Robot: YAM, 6 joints.
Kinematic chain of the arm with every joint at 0, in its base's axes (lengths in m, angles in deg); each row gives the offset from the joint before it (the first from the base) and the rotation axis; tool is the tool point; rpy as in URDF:
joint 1: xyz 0 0 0.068 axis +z
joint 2: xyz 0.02 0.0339 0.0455 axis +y
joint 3: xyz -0.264 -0.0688 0 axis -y
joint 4: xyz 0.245 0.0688 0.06 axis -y
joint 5: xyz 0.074 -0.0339 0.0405 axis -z
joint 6: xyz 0.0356 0 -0.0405 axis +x
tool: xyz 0 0 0 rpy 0 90 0
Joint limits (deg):
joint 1: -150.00..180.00
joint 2: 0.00..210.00
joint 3: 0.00..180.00
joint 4: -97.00..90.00
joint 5: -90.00..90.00
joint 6: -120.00..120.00
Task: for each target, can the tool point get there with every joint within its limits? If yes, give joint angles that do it. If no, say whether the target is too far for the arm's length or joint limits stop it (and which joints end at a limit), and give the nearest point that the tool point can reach.
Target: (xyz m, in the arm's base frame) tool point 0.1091 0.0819 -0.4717
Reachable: no: joint limits stop it (at a limit: joint 2) | nearest point 0.1293 0.0971 -0.3697 | short by 0.105 m
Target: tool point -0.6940 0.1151 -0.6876
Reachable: no: too far | nearest point -0.4460 0.0740 -0.3177 | short by 0.447 m
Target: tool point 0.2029 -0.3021 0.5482
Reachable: yes | joints 124.88 23.35 126.88 0.19 -10.21 -20.16
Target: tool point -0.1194 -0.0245 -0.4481
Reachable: no: joint limits stop it (at a limit: joint 1, joint 2) | nearest point -0.1446 -0.0070 -0.3643 | short by 0.089 m
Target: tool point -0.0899 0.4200 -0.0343
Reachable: yes | joints 98.21 161.53 111.70 -69.07 -54.47 -62.59
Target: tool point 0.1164 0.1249 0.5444
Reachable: yes | joints 40.11 58.72 75.99 29.63 -35.21 -57.94
